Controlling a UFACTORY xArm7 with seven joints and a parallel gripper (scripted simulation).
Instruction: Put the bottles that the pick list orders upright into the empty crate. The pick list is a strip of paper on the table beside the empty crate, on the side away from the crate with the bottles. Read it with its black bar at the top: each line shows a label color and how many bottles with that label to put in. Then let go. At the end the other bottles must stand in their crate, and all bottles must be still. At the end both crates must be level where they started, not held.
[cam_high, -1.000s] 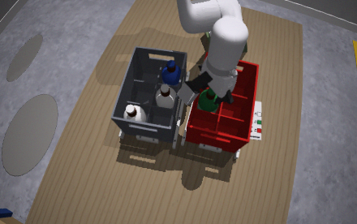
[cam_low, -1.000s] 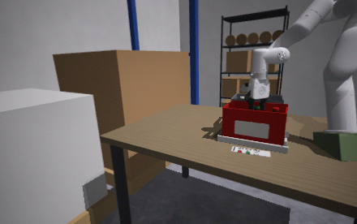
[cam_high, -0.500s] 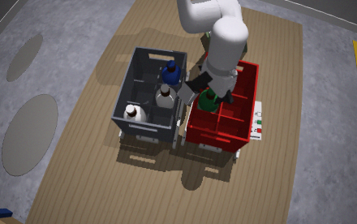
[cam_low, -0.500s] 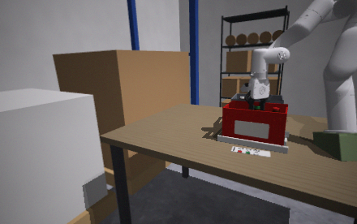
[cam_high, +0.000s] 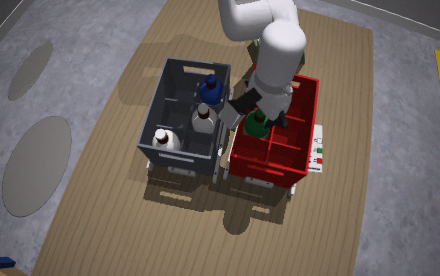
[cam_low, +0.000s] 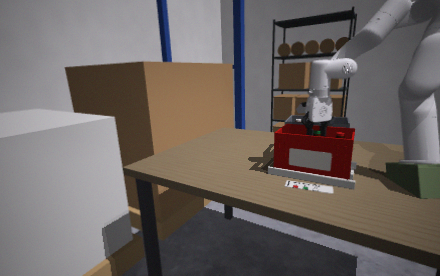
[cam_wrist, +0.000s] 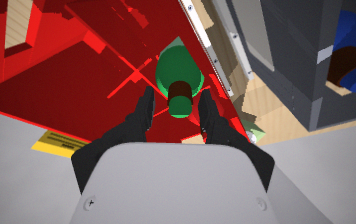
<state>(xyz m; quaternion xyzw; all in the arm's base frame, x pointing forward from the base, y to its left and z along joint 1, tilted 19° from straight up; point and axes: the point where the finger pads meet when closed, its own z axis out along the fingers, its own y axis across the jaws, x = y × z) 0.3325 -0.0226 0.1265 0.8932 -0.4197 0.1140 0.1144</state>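
Now: the green bottle 7 cm below my hand. Also, from my hand: red-label bottle: 9 cm behind, 7 cm below, 1 cm to the left; red crate: 7 cm below, 4 cm to the left, 1 cm ahead; blue-label bottle: 14 cm to the right, 10 cm behind, 7 cm below.
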